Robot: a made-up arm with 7 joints.
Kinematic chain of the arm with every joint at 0, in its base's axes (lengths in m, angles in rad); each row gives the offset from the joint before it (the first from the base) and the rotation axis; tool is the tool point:
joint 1: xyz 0 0 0.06 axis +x
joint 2: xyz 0 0.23 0.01 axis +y
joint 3: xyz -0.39 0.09 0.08 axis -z
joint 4: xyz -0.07 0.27 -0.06 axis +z
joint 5: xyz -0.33 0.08 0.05 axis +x
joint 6: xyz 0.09 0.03 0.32 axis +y
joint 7: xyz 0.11 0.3 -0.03 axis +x
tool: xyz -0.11 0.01 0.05
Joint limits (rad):
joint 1: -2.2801..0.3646
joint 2: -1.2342..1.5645
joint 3: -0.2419..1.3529
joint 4: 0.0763..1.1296
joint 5: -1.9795..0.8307
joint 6: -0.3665..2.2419
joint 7: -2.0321..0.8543
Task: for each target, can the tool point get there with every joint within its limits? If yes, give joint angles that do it. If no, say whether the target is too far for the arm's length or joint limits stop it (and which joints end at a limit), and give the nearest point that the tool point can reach.
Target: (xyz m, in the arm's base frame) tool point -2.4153 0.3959 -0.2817
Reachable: no: too far | nearest point -1.1876 0.4168 -0.2997 | short by 1.228 m
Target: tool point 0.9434 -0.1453 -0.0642
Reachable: no: joint limits stop it (at a limit: joint 1, joint 2, joint 3, joint 4) | nearest point 0.5499 -0.3497 -0.5490 | short by 0.657 m
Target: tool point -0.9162 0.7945 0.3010
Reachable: yes | joints -0.1286 0.0143 0.1626 0.9936 -0.2291 0.9419 0.1193
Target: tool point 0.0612 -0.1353 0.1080
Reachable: no: joint limits stop it (at a limit: joint 1, joint 3, joint 4, joint 5, joint 6, joint 7) | nearest point 0.1472 -0.7149 -0.2566 | short by 0.690 m
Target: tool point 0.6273 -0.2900 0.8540
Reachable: no: joint limits stop it (at a limit: joint 1, joint 2, joint 3, joint 4, joint 7) | nearest point 0.5517 0.0115 0.8883 | short by 0.313 m
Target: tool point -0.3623 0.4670 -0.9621
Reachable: yes | joints -0.0989 -1.0103 -0.1119 0.9799 -1.2894 0.6115 -1.4401
